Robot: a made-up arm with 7 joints.
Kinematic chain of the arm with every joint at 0, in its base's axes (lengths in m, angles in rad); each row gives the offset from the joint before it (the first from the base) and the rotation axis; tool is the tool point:
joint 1: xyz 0 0 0.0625 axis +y
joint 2: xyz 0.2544 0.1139 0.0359 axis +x
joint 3: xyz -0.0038 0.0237 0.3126 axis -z
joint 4: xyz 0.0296 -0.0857 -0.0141 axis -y
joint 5: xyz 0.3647 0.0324 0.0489 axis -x
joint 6: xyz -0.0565 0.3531 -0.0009 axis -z
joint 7: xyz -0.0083 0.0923 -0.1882 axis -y
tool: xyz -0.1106 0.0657 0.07
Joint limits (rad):
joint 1: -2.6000..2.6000
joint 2: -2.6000..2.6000
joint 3: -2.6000..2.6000
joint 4: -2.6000..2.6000
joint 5: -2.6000..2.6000
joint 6: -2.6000..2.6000
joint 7: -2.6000..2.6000
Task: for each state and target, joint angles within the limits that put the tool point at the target. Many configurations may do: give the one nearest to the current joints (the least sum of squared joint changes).
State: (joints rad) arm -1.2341 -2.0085 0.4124 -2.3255 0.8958 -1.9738 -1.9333
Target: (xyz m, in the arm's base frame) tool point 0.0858 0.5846 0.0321
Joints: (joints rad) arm -1.2793 -1.6298 0.2546 -2.4773 1.1018 -2.0918 -1.9565
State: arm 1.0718 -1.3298 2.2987 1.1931 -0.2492 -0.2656 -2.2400
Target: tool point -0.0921 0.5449 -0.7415
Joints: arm 1.3342 -1.7674 1.8933 1.8337 -0.7173 -0.7000 -1.9002
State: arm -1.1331 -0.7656 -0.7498 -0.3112 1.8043 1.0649 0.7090
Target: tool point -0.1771 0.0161 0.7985
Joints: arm -1.9828 -0.6753 -0.8463 -0.1175 1.7913 0.9590 0.6206
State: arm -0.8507 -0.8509 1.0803 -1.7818 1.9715 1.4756 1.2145
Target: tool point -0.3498 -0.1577 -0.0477
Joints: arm -1.0234 -0.8880 0.6787 -1.8386 2.3724 1.2504 1.2450
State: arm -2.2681 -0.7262 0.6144 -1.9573 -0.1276 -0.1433 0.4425
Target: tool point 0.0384 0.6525 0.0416
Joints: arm -2.2451 -0.7508 0.1772 -2.1456 0.4075 0.0963 0.6434
